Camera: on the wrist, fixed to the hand. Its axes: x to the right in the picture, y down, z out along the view.
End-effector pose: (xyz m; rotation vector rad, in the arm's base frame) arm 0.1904 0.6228 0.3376 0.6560 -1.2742 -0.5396
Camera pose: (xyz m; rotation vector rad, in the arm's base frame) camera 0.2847 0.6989 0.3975 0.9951 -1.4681 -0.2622
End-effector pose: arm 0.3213 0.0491 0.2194 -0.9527 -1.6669 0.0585
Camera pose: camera 0.4528 0.0789 0.2096 -0.6380 -1.6073 0.4508
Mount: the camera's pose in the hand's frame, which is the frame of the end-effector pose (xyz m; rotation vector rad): 0.0086 0.0971 -0.0937 0.4386 -0.0586 0.0202
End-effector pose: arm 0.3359 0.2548 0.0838 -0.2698 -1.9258 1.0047
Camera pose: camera 0.3870 0.3723 0.0406 -0.0077 -1.7012 1.4273
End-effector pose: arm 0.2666 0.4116 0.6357 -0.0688 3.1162 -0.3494
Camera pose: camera 0.2529 0.5265 0.7056 -0.0434 2.9009 -0.9948
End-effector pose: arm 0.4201 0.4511 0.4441 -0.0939 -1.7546 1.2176
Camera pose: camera 0.4427 0.5680 0.3800 0.1838 -1.4995 1.6048
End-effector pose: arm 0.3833 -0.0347 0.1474 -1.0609 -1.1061 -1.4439
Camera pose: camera 0.4718 -0.1370 0.1477 -0.8007 -1.3722 -1.0893
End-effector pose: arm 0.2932 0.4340 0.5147 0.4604 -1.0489 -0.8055
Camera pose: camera 0.4145 0.4859 0.5443 0.7993 -1.2878 -0.5705
